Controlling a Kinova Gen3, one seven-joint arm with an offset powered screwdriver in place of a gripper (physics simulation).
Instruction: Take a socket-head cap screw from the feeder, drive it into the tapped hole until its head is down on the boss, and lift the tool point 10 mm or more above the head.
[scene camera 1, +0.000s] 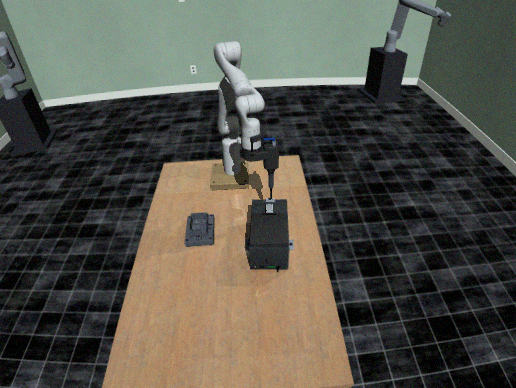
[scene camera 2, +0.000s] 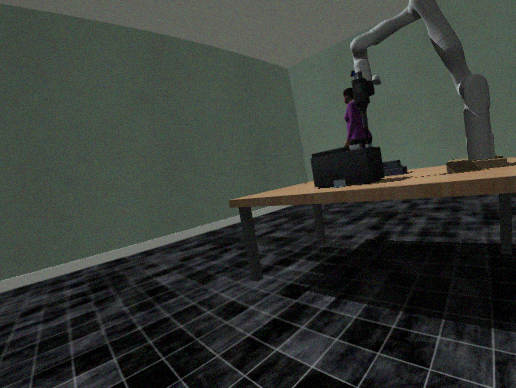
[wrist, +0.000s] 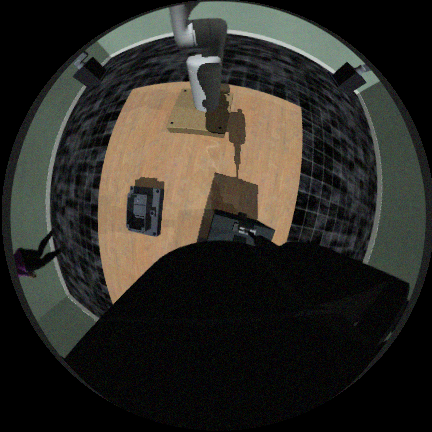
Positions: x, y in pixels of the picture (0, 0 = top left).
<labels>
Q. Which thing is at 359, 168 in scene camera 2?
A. A black screw feeder.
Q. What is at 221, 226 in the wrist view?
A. A black screw feeder.
</labels>
